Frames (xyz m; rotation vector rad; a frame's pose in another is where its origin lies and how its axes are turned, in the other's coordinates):
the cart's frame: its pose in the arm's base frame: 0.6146 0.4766 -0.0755 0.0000 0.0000 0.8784
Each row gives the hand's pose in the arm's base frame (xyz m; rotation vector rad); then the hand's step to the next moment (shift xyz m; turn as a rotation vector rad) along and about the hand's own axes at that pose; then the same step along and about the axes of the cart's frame.
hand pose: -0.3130 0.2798 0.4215 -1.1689 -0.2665 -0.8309
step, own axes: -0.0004 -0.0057 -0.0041 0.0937 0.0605 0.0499
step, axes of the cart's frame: -0.0066 0.0012 0.0021 0.0841 -0.0825 0.0324
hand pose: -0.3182 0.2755 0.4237 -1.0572 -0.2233 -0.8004
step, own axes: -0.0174 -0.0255 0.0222 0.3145 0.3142 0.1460
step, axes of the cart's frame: -0.0001 0.0326 0.0195 0.3349 -0.3261 0.0213
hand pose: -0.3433 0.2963 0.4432 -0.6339 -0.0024 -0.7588
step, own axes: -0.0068 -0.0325 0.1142 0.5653 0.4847 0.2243
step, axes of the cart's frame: 0.0362 0.0311 0.1089 0.5143 -0.5812 0.0500
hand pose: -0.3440 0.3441 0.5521 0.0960 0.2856 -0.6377
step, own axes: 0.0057 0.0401 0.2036 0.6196 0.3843 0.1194
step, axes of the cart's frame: 0.0431 -0.0628 0.1931 0.4151 -0.6076 -0.0663
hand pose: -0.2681 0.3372 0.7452 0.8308 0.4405 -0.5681
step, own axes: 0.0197 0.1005 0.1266 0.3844 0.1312 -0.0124
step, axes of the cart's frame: 0.0223 -0.1065 0.1211 0.2143 -0.3094 -0.1531
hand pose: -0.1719 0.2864 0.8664 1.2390 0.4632 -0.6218
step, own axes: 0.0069 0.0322 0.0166 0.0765 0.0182 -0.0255
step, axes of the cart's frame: 0.0085 -0.0272 0.0234 0.0553 -0.0445 -0.0424
